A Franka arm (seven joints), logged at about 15 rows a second.
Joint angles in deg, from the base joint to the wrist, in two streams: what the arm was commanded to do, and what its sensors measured. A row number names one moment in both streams.
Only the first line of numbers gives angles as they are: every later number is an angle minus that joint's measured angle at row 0.
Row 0, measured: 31.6 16.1 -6.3 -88.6 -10.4 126.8 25.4
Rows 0 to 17, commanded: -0.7 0.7 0.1 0.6 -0.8 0.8 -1.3; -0.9 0.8 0.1 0.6 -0.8 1.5 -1.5; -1.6 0.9 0.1 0.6 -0.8 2.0 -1.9; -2.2 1.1 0.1 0.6 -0.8 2.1 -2.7; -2.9 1.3 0.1 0.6 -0.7 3.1 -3.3; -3.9 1.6 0.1 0.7 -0.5 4.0 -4.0; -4.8 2.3 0.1 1.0 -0.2 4.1 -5.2; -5.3 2.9 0.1 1.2 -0.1 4.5 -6.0; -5.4 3.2 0.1 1.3 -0.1 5.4 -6.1; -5.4 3.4 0.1 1.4 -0.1 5.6 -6.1; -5.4 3.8 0.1 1.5 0.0 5.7 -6.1; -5.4 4.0 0.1 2.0 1.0 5.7 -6.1; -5.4 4.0 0.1 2.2 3.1 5.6 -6.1; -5.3 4.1 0.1 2.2 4.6 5.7 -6.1; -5.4 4.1 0.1 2.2 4.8 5.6 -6.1; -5.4 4.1 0.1 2.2 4.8 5.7 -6.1; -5.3 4.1 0.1 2.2 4.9 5.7 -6.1; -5.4 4.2 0.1 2.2 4.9 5.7 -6.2
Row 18, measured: -4.9 3.3 -0.2 1.1 3.5 5.1 -5.2
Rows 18 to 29, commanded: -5.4 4.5 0.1 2.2 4.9 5.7 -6.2; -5.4 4.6 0.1 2.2 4.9 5.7 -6.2; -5.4 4.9 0.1 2.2 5.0 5.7 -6.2; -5.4 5.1 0.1 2.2 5.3 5.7 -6.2; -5.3 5.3 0.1 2.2 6.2 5.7 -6.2; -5.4 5.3 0.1 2.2 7.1 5.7 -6.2; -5.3 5.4 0.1 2.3 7.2 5.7 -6.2; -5.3 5.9 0.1 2.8 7.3 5.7 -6.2; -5.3 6.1 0.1 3.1 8.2 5.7 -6.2; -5.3 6.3 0.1 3.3 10.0 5.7 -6.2; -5.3 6.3 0.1 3.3 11.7 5.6 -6.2; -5.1 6.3 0.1 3.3 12.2 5.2 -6.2
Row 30, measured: -4.9 5.2 -0.2 1.7 9.7 5.1 -5.2
